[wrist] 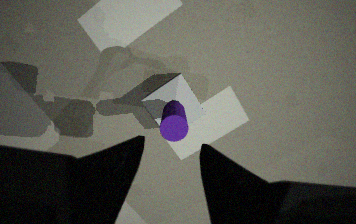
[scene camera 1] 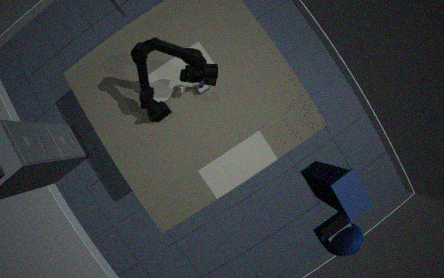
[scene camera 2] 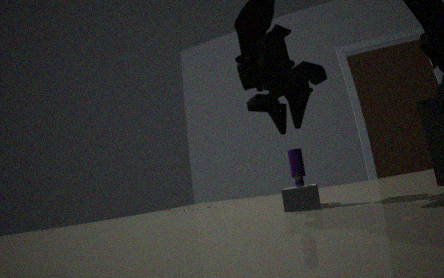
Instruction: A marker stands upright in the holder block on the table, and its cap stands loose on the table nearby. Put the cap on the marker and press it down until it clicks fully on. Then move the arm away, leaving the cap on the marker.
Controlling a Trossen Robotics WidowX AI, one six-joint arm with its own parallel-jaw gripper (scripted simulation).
Labels:
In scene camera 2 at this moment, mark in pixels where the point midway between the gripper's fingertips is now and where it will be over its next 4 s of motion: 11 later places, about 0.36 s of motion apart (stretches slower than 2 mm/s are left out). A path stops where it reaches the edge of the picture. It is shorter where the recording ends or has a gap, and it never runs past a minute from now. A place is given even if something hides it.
The gripper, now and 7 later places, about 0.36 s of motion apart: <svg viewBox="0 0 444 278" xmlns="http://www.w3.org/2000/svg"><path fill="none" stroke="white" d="M290 131L290 132L291 135L292 140L293 147L293 151L286 123L285 108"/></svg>

